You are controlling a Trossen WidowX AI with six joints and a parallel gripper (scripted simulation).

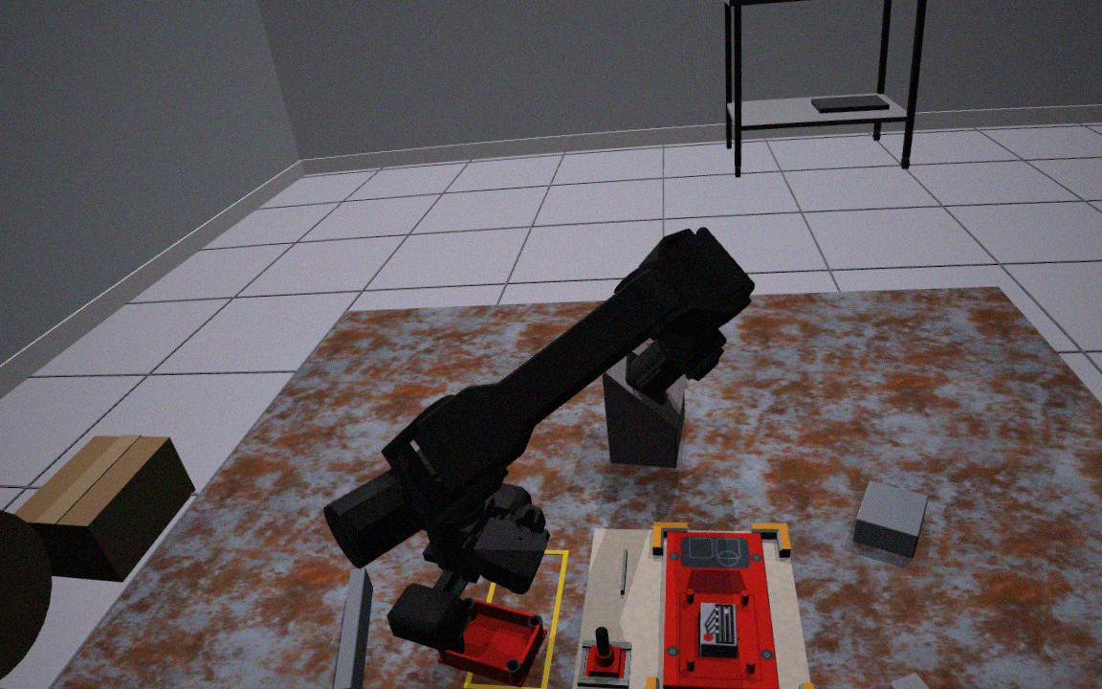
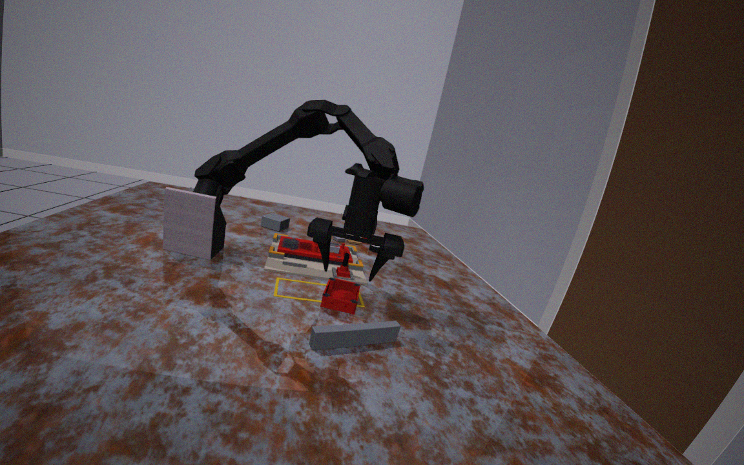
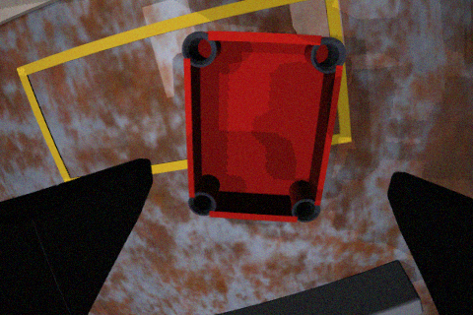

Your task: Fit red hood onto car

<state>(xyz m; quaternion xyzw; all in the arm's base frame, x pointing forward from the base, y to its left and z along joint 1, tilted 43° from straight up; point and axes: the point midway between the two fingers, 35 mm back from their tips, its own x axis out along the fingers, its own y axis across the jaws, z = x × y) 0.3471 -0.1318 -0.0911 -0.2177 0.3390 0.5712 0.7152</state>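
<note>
The red hood is 5 cm below my gripper tip. From my gripper tip the other things lie so: engine block (1 cm behind, 24 cm to the left, 4 cm below); jig (4 cm behind, 22 cm to the left, 5 cm below).
</note>
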